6 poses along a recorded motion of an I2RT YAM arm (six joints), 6.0 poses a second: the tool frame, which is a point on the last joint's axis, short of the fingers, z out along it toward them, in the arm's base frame.
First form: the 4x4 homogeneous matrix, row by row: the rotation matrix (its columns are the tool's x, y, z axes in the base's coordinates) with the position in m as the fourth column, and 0 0 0 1 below. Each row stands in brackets.
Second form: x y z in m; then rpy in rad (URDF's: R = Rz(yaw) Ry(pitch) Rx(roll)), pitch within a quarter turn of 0, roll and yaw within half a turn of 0. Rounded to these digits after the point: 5 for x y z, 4 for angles. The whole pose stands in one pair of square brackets.
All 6 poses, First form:
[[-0.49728, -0.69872, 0.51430, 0.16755], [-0.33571, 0.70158, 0.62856, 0.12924], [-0.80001, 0.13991, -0.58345, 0.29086], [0, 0, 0, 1]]
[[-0.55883, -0.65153, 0.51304, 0.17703], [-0.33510, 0.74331, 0.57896, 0.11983], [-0.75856, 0.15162, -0.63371, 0.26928], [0, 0, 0, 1]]
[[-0.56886, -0.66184, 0.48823, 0.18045], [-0.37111, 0.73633, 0.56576, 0.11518], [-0.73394, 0.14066, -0.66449, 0.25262], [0, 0, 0, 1]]
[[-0.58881, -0.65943, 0.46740, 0.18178], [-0.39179, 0.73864, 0.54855, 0.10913], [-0.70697, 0.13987, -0.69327, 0.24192], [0, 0, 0, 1]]
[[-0.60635, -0.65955, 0.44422, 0.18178], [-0.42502, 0.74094, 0.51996, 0.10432], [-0.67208, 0.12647, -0.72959, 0.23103], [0, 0, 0, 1]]
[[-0.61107, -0.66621, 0.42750, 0.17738], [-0.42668, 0.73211, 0.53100, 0.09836], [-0.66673, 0.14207, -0.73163, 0.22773], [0, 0, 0, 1]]
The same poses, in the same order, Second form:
[0.16755, 0.12924, 0.29086, 2.9062, 0.9273, -2.5478]
[0.17703, 0.11983, 0.26928, 2.9067, 0.8611, -2.6014]
[0.18045, 0.11518, 0.25262, 2.9330, 0.8241, -2.5636]
[0.18178, 0.10913, 0.24192, 2.9425, 0.7852, -2.5545]
[0.18178, 0.10432, 0.23103, 2.9700, 0.7370, -2.5302]
[0.17738, 0.09836, 0.22773, 2.9498, 0.7298, -2.5320]

